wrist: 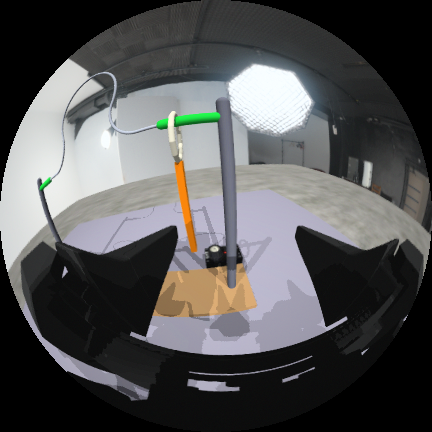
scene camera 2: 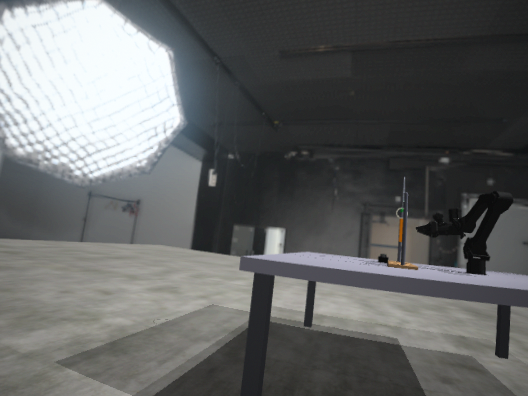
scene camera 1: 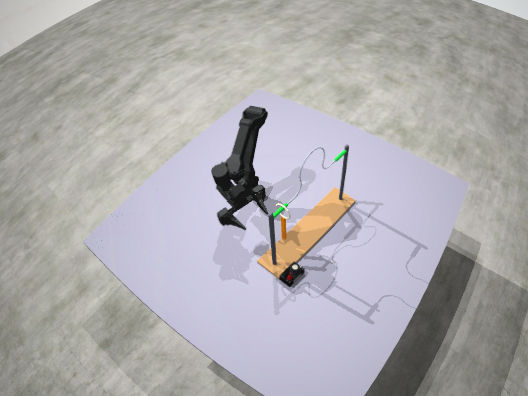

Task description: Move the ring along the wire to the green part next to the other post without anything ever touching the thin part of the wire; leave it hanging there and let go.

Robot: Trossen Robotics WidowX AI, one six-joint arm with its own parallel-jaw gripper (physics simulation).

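Frame: origin at the arm's base, x back, y up, z left, level; metres.
Where they show: gripper, fingertip midpoint: [wrist: 239,231] [scene camera 2: 416,229] [scene camera 1: 256,221]; arm's base, link origin: [scene camera 2: 476,273] [scene camera 1: 248,192].
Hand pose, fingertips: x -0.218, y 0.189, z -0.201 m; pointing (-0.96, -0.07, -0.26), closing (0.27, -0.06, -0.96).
Each offset is from my fingertips to the top centre of the thing. "pt": to the spot under its first point. Level surfaces: height alone.
The cream ring {pt dx -0.110, dy +0.086, dz +0.031 m} [scene camera 1: 289,214] [scene camera 2: 397,213] [wrist: 172,142] hangs around the green part {pt dx -0.084, dy +0.098, dz +0.011 m} [scene camera 1: 278,212] [wrist: 200,119] beside the near post {dx -0.077, dy +0.120, dz -0.017 m} [scene camera 1: 273,240] [wrist: 228,190]. Its orange handle {pt dx -0.088, dy -0.009, dz +0.033 m} [scene camera 1: 284,228] [scene camera 2: 400,231] [wrist: 184,197] points down. The thin grey wire [scene camera 1: 300,175] [wrist: 63,135] curves to the other green part [scene camera 1: 340,155] [wrist: 45,183] at the far post {pt dx -0.129, dy -0.032, dz +0.375 m} [scene camera 1: 344,175] [wrist: 48,215]. My gripper [scene camera 1: 256,221] [wrist: 239,231] is open and empty, on the arm's side of the near post, apart from the ring and handle. In the wrist view the post stands between the fingertips' directions, beyond them.
The posts rise from a wooden base {dx -0.100, dy -0.177, dz +0.181 m} [scene camera 1: 320,215] [wrist: 200,295] on the lilac table {dy -0.189 m} [scene camera 1: 175,240] [scene camera 2: 310,260]. A small black box {dx -0.157, dy -0.144, dz -0.021 m} [scene camera 1: 292,275] [scene camera 2: 383,258] with a white dome and a red part sits by the near end of the base.
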